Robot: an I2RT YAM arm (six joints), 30 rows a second.
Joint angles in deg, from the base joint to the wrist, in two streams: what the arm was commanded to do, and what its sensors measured. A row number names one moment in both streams.
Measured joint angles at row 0: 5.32, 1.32, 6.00, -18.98, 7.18, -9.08
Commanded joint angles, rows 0 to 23: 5.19, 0.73, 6.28, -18.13, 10.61, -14.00; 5.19, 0.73, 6.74, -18.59, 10.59, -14.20; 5.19, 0.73, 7.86, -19.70, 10.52, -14.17; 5.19, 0.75, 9.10, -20.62, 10.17, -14.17; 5.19, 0.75, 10.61, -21.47, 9.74, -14.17; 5.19, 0.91, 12.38, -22.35, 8.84, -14.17; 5.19, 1.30, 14.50, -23.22, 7.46, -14.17; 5.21, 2.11, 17.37, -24.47, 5.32, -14.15; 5.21, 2.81, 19.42, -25.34, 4.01, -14.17; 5.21, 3.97, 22.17, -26.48, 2.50, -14.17; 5.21, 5.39, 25.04, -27.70, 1.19, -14.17; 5.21, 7.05, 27.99, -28.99, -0.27, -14.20; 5.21, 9.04, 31.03, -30.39, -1.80, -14.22; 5.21, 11.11, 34.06, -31.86, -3.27, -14.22; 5.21, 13.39, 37.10, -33.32, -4.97, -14.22; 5.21, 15.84, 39.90, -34.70, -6.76, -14.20; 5.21, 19.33, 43.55, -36.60, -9.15, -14.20; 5.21, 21.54, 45.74, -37.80, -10.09, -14.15; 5.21, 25.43, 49.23, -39.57, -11.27, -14.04; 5.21, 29.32, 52.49, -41.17, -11.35, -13.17; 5.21, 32.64, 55.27, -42.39, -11.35, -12.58; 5.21, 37.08, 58.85, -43.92, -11.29, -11.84; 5.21, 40.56, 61.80, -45.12, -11.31, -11.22; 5.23, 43.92, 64.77, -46.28, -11.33, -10.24
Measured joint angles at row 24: 5.32, 33.91, 56.40, -44.10, -8.58, -13.15
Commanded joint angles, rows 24 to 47: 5.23, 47.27, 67.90, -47.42, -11.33, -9.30; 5.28, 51.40, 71.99, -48.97, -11.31, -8.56; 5.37, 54.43, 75.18, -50.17, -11.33, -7.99; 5.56, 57.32, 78.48, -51.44, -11.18, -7.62; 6.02, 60.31, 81.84, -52.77, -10.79, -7.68; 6.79, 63.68, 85.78, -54.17, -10.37, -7.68; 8.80, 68.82, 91.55, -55.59, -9.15, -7.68; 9.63, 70.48, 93.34, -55.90, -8.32, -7.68; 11.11, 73.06, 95.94, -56.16, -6.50, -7.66; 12.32, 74.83, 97.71, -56.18, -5.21, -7.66; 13.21, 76.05, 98.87, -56.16, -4.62, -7.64; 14.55, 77.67, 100.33, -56.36, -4.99, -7.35; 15.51, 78.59, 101.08, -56.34, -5.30, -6.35; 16.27, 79.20, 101.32, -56.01, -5.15, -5.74; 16.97, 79.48, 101.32, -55.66, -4.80, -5.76; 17.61, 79.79, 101.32, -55.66, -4.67, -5.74; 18.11, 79.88, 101.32, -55.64, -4.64, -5.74; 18.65, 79.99, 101.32, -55.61, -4.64, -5.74; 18.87, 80.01, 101.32, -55.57, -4.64, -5.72; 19.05, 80.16, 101.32, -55.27, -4.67, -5.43; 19.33, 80.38, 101.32, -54.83, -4.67, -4.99; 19.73, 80.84, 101.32, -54.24, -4.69, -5.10; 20.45, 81.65, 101.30, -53.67, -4.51, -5.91; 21.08, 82.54, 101.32, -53.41, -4.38, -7.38
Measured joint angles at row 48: 19.16, 80.47, 99.57, -54.63, -5.72, -6.83
